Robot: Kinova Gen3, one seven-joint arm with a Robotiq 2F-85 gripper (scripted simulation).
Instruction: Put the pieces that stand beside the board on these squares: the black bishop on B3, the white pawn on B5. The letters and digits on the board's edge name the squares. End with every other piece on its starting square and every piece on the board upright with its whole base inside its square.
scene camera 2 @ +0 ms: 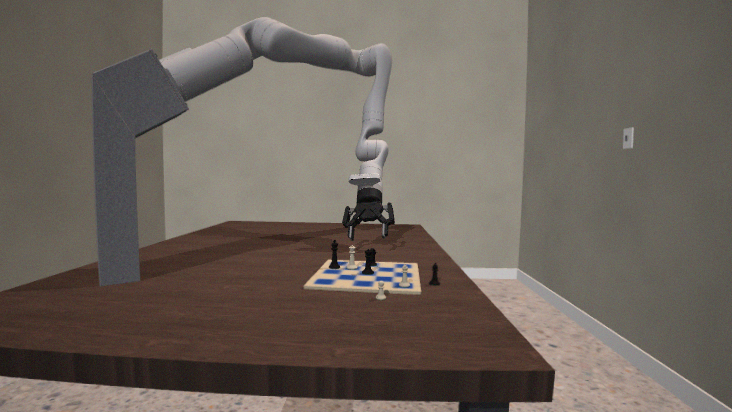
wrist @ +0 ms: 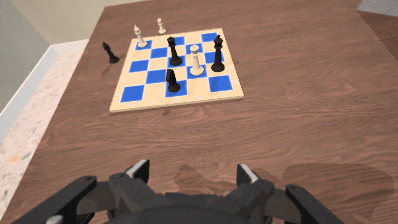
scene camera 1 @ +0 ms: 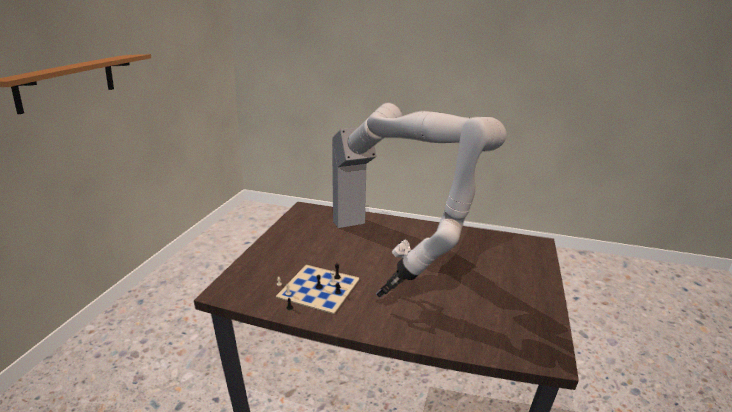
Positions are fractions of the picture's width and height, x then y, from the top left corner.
chessboard: scene camera 2 0.47,0.68; wrist 0.36,0.38; scene camera 1 0.41,0.71
